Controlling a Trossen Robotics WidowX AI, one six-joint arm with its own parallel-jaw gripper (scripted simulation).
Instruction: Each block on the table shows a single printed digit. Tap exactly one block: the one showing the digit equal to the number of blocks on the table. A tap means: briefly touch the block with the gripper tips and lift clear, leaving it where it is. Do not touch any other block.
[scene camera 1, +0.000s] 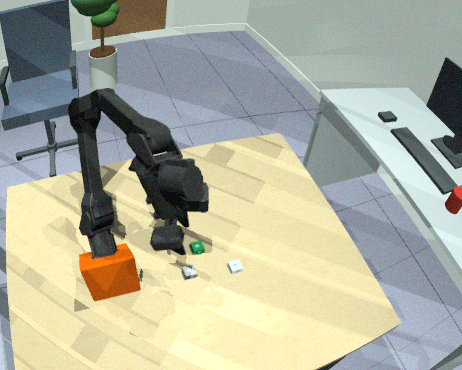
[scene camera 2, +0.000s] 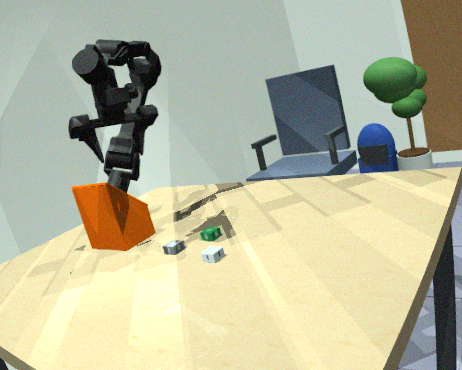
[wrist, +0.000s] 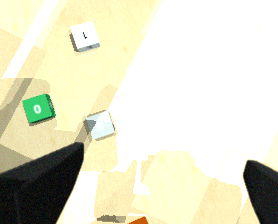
Labels:
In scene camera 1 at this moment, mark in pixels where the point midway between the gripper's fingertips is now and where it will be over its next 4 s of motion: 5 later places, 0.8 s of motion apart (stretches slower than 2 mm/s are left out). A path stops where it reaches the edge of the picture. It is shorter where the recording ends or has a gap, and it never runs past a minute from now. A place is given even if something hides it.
The gripper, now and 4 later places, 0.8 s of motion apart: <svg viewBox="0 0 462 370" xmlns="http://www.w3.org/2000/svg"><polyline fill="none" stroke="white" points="185,240 190,249 189,266 190,270 189,217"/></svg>

